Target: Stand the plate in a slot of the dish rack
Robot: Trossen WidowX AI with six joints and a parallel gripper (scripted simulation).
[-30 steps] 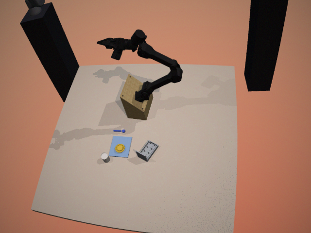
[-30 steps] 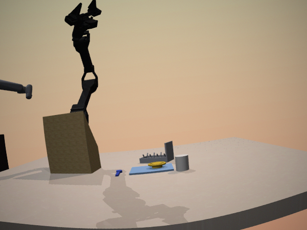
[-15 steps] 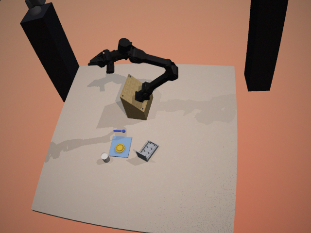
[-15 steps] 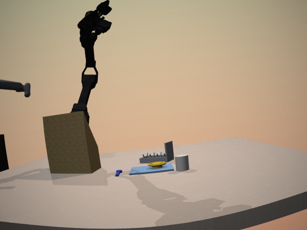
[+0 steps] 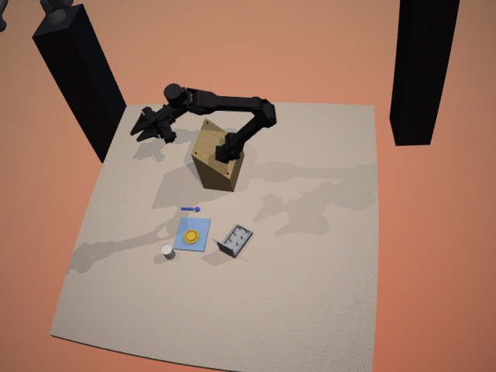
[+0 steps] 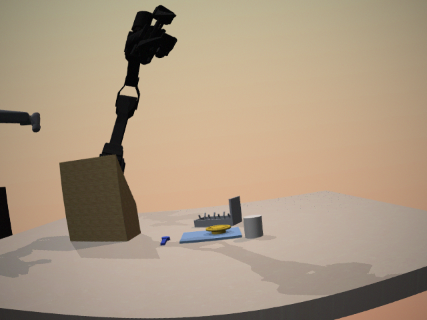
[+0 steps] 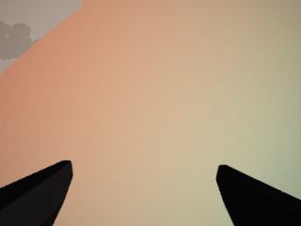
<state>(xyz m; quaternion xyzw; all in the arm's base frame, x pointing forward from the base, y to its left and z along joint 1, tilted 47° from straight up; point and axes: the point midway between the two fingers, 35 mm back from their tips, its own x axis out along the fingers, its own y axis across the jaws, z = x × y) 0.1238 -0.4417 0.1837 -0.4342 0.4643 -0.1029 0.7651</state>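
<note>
Now: the yellow plate 530 mm below my gripper tip, 80 mm to the left of it and 80 mm ahead of it. The rest, counted from my gripper tip: white cup: 520 mm below, 150 mm ahead, 10 mm to the right; grey dish rack: 520 mm below, 260 mm to the left, 100 mm ahead; blue spoon: 540 mm below, 60 mm to the left, 60 mm behind.
</note>
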